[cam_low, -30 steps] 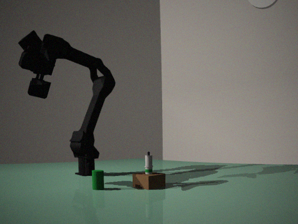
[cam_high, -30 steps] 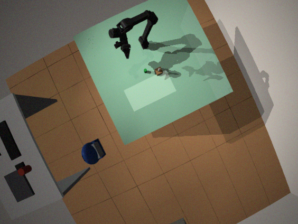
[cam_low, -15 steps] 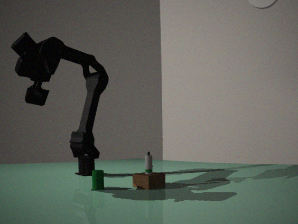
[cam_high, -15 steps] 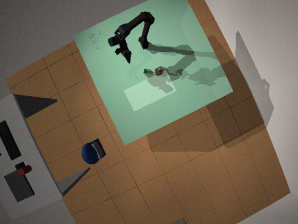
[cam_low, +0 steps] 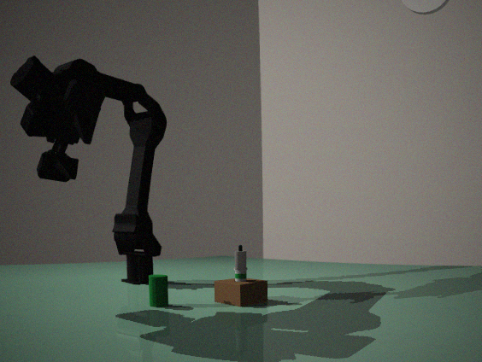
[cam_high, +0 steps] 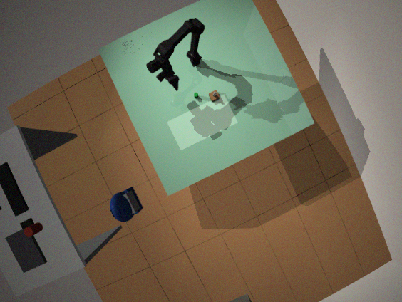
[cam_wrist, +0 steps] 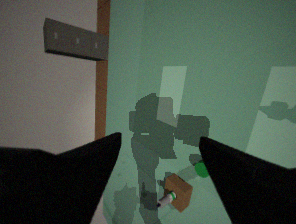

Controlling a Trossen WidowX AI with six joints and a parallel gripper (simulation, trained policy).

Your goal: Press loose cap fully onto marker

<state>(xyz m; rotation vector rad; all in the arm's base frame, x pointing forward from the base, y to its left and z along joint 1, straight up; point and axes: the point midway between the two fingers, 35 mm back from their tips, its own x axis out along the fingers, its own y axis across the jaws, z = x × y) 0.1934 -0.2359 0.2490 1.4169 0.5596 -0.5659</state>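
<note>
The green cap lies 30 mm ahead of my gripper tip, 120 mm to the left of it and 200 mm below it. From my gripper tip the other things lie so: brown holder block: 100 mm ahead, 250 mm to the left, 210 mm below.
</note>
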